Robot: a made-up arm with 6 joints.
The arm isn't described. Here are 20 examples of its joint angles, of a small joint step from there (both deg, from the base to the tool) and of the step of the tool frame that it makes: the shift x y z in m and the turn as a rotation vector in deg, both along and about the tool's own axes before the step.
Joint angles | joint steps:
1: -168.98 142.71 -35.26 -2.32 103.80 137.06 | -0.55 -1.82 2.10 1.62 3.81 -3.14
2: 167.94 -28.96 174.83 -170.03 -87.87 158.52 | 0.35 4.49 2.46 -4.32 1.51 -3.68
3: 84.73 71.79 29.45 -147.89 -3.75 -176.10 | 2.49 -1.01 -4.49 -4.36 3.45 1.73
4: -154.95 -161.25 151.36 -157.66 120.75 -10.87 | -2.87 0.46 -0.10 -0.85 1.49 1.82
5: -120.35 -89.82 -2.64 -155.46 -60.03 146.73 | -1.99 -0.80 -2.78 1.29 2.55 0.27
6: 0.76 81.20 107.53 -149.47 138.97 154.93 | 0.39 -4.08 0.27 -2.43 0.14 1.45
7: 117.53 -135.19 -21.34 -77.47 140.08 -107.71 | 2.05 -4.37 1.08 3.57 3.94 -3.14
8: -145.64 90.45 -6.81 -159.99 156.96 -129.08 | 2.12 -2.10 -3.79 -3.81 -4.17 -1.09
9: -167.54 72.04 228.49 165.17 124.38 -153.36 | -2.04 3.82 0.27 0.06 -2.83 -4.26
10: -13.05 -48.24 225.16 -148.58 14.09 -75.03 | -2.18 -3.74 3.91 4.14 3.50 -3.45
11: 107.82 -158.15 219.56 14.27 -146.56 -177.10 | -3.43 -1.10 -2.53 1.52 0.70 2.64
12: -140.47 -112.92 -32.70 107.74 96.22 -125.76 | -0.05 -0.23 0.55 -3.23 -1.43 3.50
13: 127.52 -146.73 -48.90 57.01 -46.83 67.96 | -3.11 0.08 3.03 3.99 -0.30 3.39
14: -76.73 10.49 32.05 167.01 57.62 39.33 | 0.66 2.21 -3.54 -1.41 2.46 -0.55
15: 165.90 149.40 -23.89 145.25 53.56 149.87 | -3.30 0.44 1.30 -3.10 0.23 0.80
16: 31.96 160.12 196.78 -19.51 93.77 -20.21 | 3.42 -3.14 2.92 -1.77 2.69 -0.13
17: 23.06 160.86 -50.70 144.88 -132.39 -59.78 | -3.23 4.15 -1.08 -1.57 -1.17 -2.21
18: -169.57 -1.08 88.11 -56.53 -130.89 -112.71 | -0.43 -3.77 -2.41 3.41 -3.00 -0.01
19: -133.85 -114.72 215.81 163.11 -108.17 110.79 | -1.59 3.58 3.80 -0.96 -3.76 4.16
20: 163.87 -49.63 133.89 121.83 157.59 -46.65 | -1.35 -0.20 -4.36 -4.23 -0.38 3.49
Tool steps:
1: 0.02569 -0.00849 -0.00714 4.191 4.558 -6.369
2: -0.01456 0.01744 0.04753 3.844 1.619 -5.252
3: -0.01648 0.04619 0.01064 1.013 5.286 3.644
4: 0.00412 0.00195 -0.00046 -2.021 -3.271 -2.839
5: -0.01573 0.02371 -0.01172 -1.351 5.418 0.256
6: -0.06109 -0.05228 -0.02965 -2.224 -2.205 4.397
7: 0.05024 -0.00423 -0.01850 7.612 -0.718 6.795
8: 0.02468 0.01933 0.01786 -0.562 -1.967 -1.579
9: 0.01284 0.00672 -0.02743 4.032 1.499 -0.701
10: 0.02506 -0.03890 -0.01447 2.767 5.314 -1.554
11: 0.00590 0.00848 -0.01697 1.012 -1.459 -1.032
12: -0.00592 0.00611 0.00138 -4.548 -3.491 0.360
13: -0.03560 -0.02813 0.00467 -6.542 5.719 -3.883
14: 0.05963 -0.00350 0.01532 2.033 -5.735 -5.938
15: -0.00763 0.01202 -0.00167 -1.257 3.609 3.343
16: 0.01750 0.03092 -0.05410 4.341 -8.494 -1.497
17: -0.03022 0.00915 0.01140 1.718 -2.948 3.661
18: -0.02624 -0.03991 -0.03254 1.778 -4.162 -0.658
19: 0.03487 0.02358 -0.00497 -5.935 -2.814 3.572
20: 0.00645 -0.01037 -0.03147 -6.291 -5.099 -1.070
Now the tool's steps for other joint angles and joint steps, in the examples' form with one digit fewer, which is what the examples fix.
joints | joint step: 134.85 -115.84 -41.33 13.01 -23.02 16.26 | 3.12 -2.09 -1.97 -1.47 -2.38 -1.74
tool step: -0.0037 -0.0103 -0.0366 5.50 1.33 3.02
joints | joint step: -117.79 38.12 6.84 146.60 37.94 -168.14 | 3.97 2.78 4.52 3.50 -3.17 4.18
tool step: 0.0389 0.0537 -0.0014 -10.89 -2.72 -0.86
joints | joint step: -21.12 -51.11 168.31 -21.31 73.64 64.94 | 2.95 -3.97 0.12 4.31 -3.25 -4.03
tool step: 0.0768 0.0069 -0.0309 1.38 -5.71 1.41
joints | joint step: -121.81 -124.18 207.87 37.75 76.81 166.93 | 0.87 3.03 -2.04 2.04 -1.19 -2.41
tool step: -0.0223 -0.0176 -0.0174 5.47 -5.34 -2.05
